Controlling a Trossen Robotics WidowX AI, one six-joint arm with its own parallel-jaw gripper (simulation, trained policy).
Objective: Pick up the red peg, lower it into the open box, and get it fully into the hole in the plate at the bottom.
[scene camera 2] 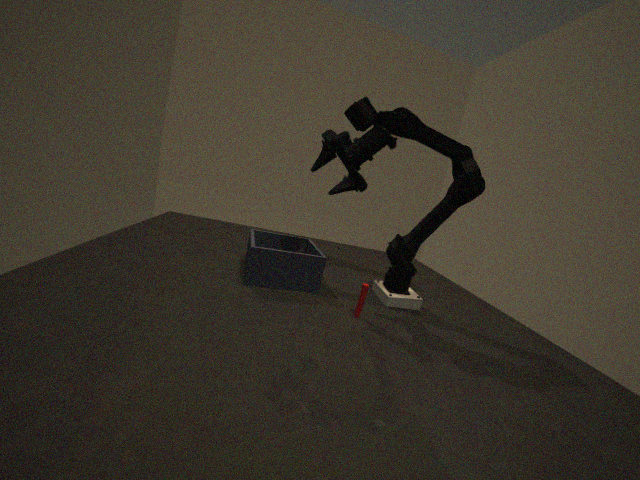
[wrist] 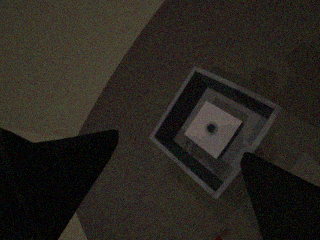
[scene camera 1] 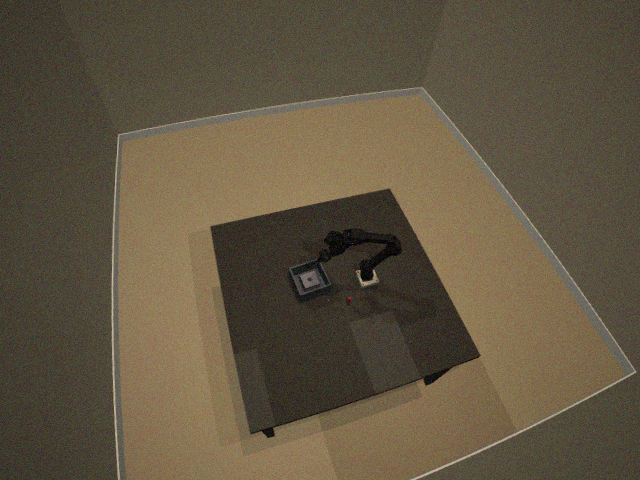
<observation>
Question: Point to a pale plate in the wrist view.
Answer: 216,143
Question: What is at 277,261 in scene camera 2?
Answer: A blue box.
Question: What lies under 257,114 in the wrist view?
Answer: A blue box.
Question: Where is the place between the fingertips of my gripper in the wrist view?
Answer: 180,148
</observation>
